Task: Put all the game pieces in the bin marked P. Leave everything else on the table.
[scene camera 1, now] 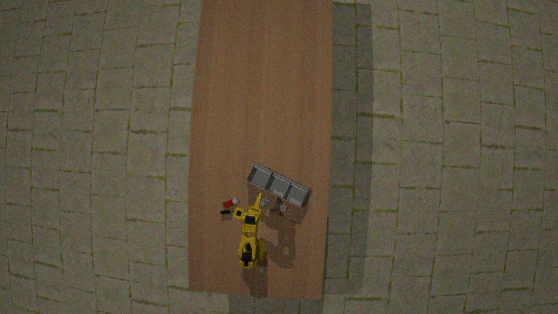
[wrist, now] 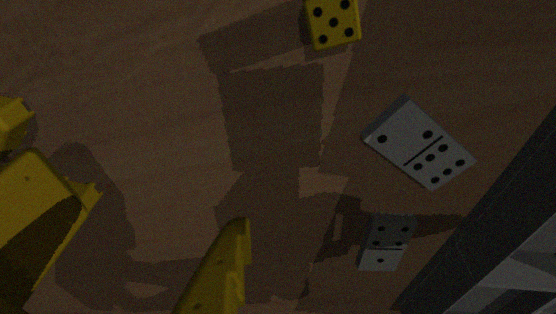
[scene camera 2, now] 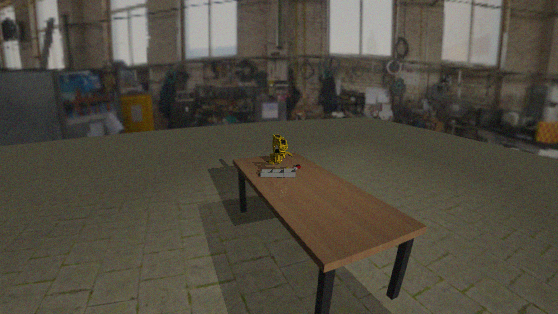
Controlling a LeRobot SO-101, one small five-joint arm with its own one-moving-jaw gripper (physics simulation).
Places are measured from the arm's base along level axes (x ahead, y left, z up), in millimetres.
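Pixels of known places: hand, tool point: (wrist: 249, 234) (scene camera 2: 281, 160); arm's base, link origin: (wrist: 32, 159) (scene camera 2: 275, 163).
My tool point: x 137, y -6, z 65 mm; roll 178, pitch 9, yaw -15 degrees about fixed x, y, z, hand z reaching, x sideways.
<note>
For each thing: its top centre in the pictures, then the offset to it from my tool point. Level surfaces: height alone.
- yellow die, top centre: (wrist: 333, 22) dx +32, dy +33, dz -49 mm
- white two-six domino, top centre: (wrist: 422, 151) (scene camera 1: 264, 201) dx +63, dy -32, dz -58 mm
- smaller four-one domino, top centre: (wrist: 385, 249) (scene camera 1: 280, 207) dx +44, dy -103, dz -58 mm
- grey three-compartment bin, top centre: (scene camera 1: 277, 185) (scene camera 2: 278, 170) dx +141, dy -87, dz -26 mm
- red object with a pale end, top centre: (scene camera 1: 230, 203) (scene camera 2: 297, 166) dx +51, dy +114, dz -52 mm
- small black object, top centre: (scene camera 1: 225, 212) dx +10, dy +133, dz -51 mm
- wooden table, surface height: dz -66 mm
A yellow die (wrist: 333, 29) lies on the table at the top edge of the wrist view. A white two-six domino (scene camera 1: 265, 202) (wrist: 415, 142) lies near the bin. A smaller four-one domino (scene camera 1: 283, 208) (wrist: 386, 242) lies beside it, partly in shadow. The grey three-compartment bin (scene camera 1: 270, 182) (scene camera 2: 278, 174) (wrist: 480, 210) stands beyond the dominoes; its letters are not readable. My gripper (scene camera 1: 258, 201) (wrist: 227, 260) is fully open and empty, above the table short of the bin. One jaw shows in the wrist view; the moving jaw is out of the picture. The die is not made out in the scene views.
A red object with a pale end (scene camera 1: 229, 203) (scene camera 2: 298, 166) and a small black object (scene camera 1: 226, 212) lie left of the arm in scene camera 1. The wooden table (scene camera 1: 260, 100) (scene camera 2: 345, 215) extends past the bin. The yellow arm base (scene camera 1: 246, 257) stands near the table's end.
</note>
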